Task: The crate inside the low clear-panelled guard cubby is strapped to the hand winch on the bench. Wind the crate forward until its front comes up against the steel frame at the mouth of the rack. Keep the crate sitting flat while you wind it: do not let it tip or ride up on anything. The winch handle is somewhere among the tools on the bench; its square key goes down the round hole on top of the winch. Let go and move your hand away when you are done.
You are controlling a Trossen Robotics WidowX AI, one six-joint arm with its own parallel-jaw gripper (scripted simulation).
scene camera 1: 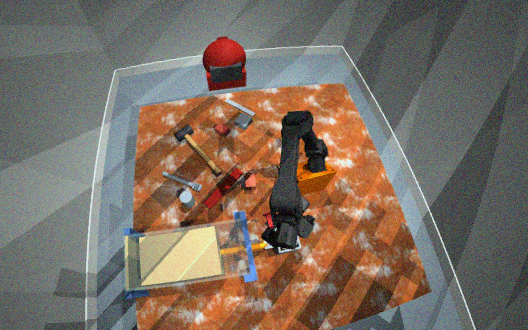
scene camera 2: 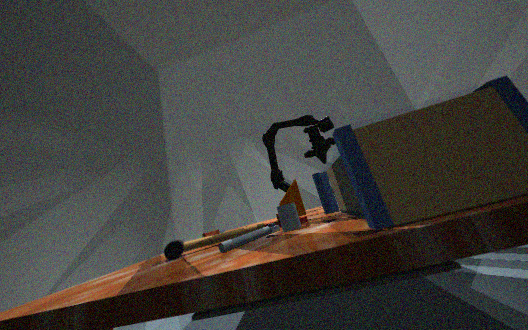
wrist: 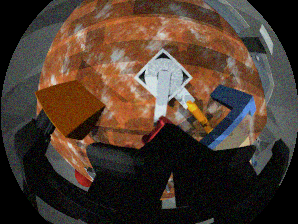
same spot on clear-panelled cubby: (wrist: 243, 134) = (scene camera 1: 234, 264)
